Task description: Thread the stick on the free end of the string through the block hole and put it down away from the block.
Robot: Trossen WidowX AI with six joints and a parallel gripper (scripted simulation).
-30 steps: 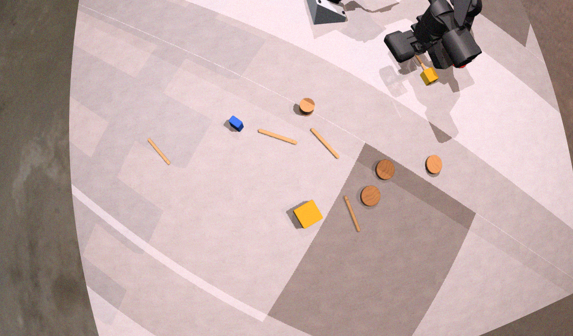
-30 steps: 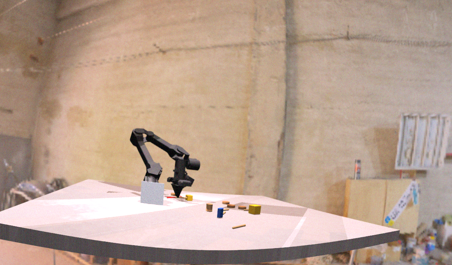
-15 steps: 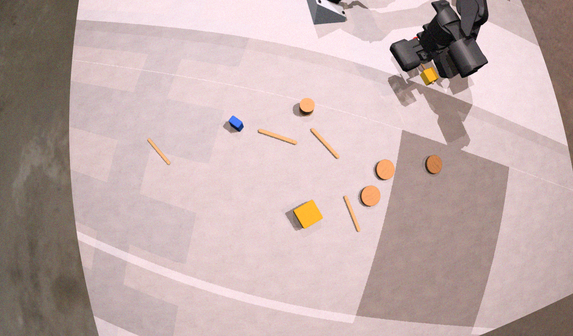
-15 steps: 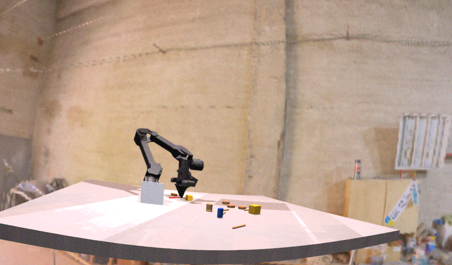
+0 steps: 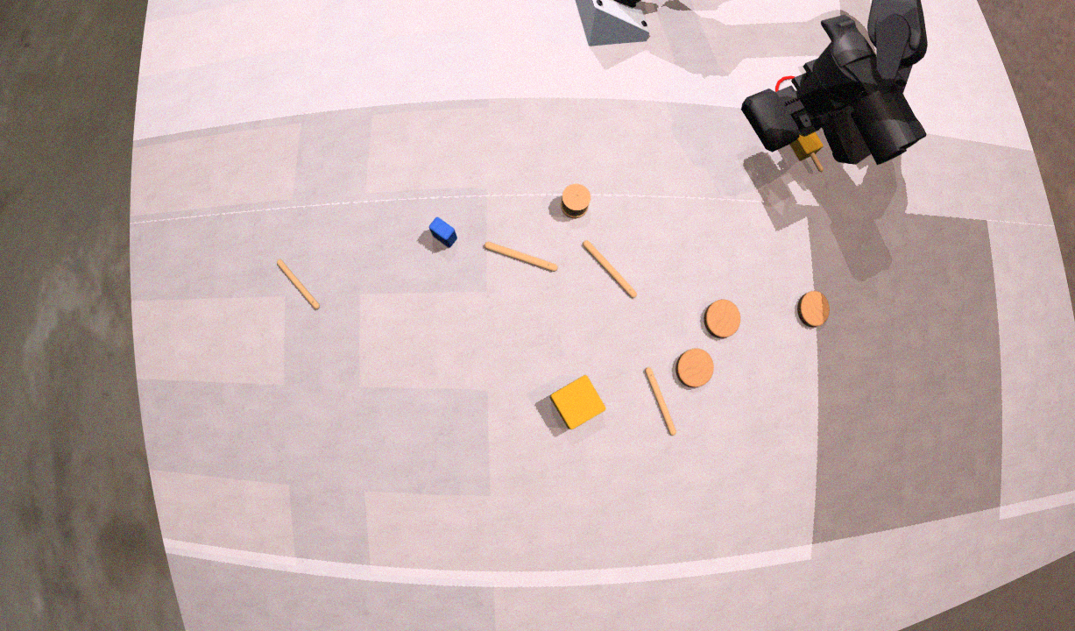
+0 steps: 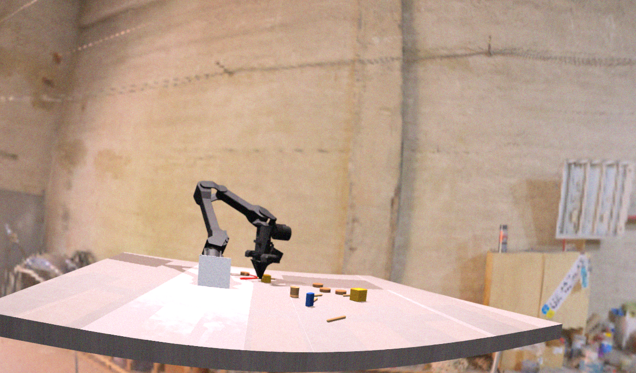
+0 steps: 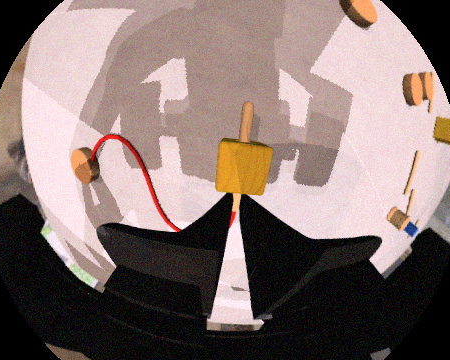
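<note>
Right now my gripper tip is 1 cm short of the thin wooden stick. Round my gripper tip: round wooden button 3 cm behind, 16 cm to the left, 1 cm below; blue block 5 cm ahead, 43 cm to the right, 1 cm above; short wooden cylinder 5 cm ahead, 29 cm to the right.
</note>
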